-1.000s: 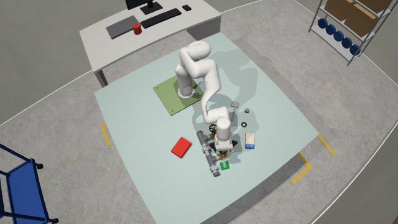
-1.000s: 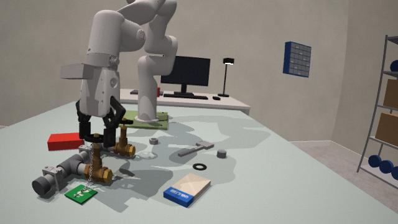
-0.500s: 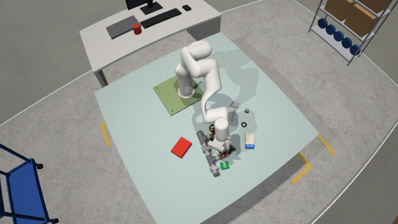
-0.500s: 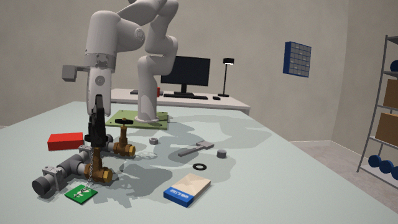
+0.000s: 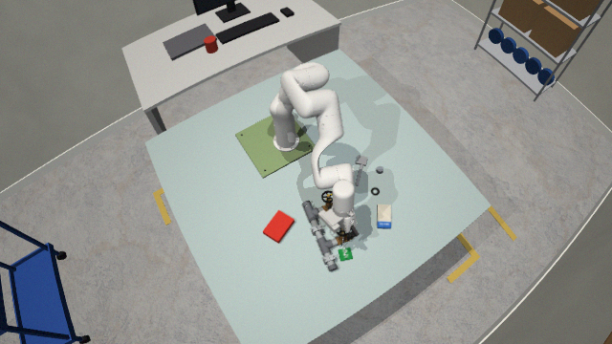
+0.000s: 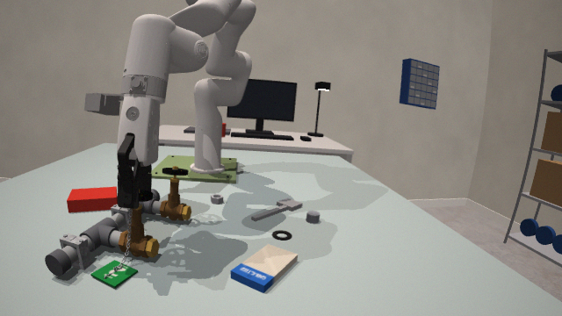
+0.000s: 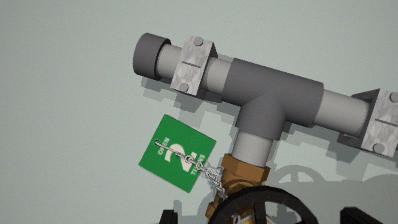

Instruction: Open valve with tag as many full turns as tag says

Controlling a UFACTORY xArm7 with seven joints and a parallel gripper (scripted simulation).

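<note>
My gripper is now 100 mm above the green tag, 80 mm short of it and 20 mm to the left of it. The rest, counted from my hand: box: 220 mm to the left, 100 mm below, 10 mm ahead; then nut: 280 mm behind, 100 mm to the left, 100 mm below; then red block: 200 mm to the right, 170 mm behind, 90 mm below.
</note>
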